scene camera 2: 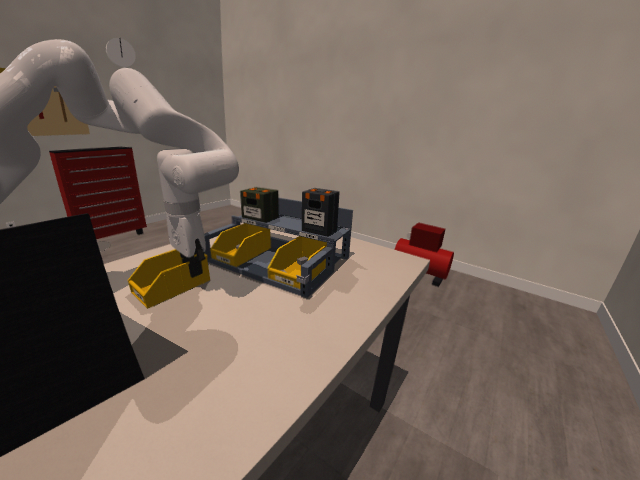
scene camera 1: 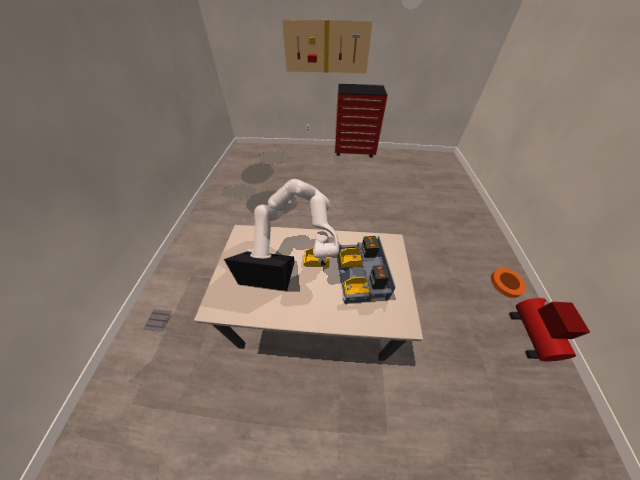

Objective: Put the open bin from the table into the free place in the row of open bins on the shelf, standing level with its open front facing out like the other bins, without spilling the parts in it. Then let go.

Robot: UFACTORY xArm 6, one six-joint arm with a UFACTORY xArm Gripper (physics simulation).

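Places are measured from the arm's base along level axes (x back, y right, z up), in metres.
Where they show: gripper, fingertip midpoint: (scene camera 2: pixel 193 272) (scene camera 1: pixel 323 262); arm's base, link origin: (scene camera 1: pixel 260 256).
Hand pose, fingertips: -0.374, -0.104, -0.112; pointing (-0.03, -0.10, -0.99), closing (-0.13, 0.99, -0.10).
Things, the pixels of their top centre, and the offset from my fingertips, as dx, dy, dz. "spot": a spot on its surface instead. Level surfaces: height alone.
- yellow open bin, surface spot: (scene camera 2: pixel 170 284) spot: +0.066, +0.021, +0.001
- far bin, surface spot: (scene camera 2: pixel 251 251) spot: -0.190, -0.022, -0.005
- far box, top centre: (scene camera 2: pixel 259 189) (scene camera 1: pixel 371 241) -0.282, -0.100, +0.164
- table, surface height: dz -0.035
The yellow open bin (scene camera 1: pixel 309 258) (scene camera 2: pixel 170 284) stands level on the table, left of the shelf; its parts cannot be made out. My gripper (scene camera 1: pixel 324 262) (scene camera 2: pixel 191 264) is at the bin's end nearer the shelf, fingers pointing down and partly open. In scene camera 2 one dark finger is outside the near side wall; the other is mostly hidden behind it. No firm hold shows. The grey-blue shelf (scene camera 1: pixel 356 298) (scene camera 2: pixel 248 271) bears two yellow bins with grey parts, the far bin (scene camera 1: pixel 347 260) (scene camera 2: pixel 251 251) and the near bin (scene camera 1: pixel 351 291) (scene camera 2: pixel 282 259). The free place lies between them.
Two dark boxes with orange marks, a far box (scene camera 1: pixel 370 246) (scene camera 2: pixel 260 205) and a near box (scene camera 1: pixel 379 276) (scene camera 2: pixel 320 211), stand on the shelf's raised rear level. A black panel (scene camera 1: pixel 263 272) (scene camera 2: pixel 51 320) stands on the table (scene camera 1: pixel 310 310) (scene camera 2: pixel 248 361) near the arm's base.
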